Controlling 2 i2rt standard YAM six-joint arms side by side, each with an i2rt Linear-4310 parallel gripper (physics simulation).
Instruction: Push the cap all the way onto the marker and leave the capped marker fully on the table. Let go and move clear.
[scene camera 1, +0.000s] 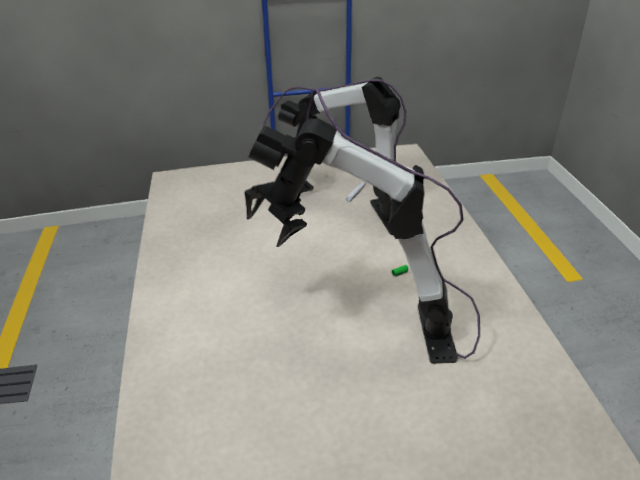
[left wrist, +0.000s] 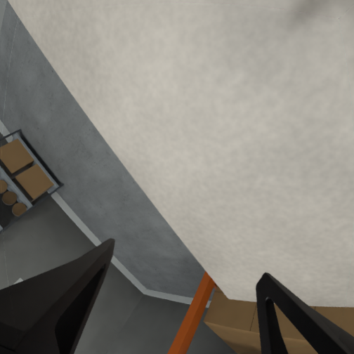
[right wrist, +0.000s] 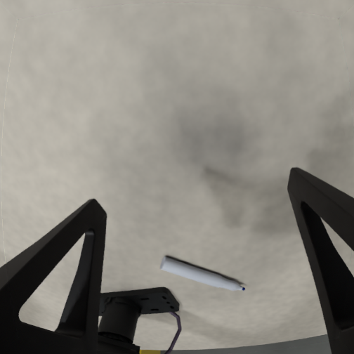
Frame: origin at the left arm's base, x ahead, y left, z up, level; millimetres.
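Seen in the pictures: left gripper, fingertip midpoint: (scene camera 1: 263, 232); left arm's base, origin of the base link: (scene camera 1: 436, 332); right arm's base, origin of the base link: (scene camera 1: 389, 216).
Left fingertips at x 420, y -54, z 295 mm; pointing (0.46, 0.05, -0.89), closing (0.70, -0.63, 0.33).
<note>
Offsets run from my left fingertips to a thing's top centre.
The white marker @[268 mm back, 611 mm right, 277 mm down] (scene camera 1: 355, 192) (right wrist: 200, 274) lies uncapped on the table, its small blue tip pointing right in the right wrist view. The green cap @[358 mm back, 178 mm right, 276 mm down] (scene camera 1: 399, 270) lies on the table apart from the marker, beside the near arm's upright link. My left gripper (scene camera 1: 264, 230) (left wrist: 189, 264) is open and empty, raised above the table. My right gripper (right wrist: 187, 192) is open and empty above the table; in the right wrist view the marker shows between and beyond its fingers. In the scene view the left arm hides the right gripper. The cap does not show in either wrist view.
The left arm's base (scene camera 1: 443, 351) stands at the table's right side, with a loose cable beside it. An arm base (right wrist: 150, 300) stands close to the marker in the right wrist view. Cardboard boxes (left wrist: 232, 312) and an orange post (left wrist: 192, 315) are beyond the table edge.
</note>
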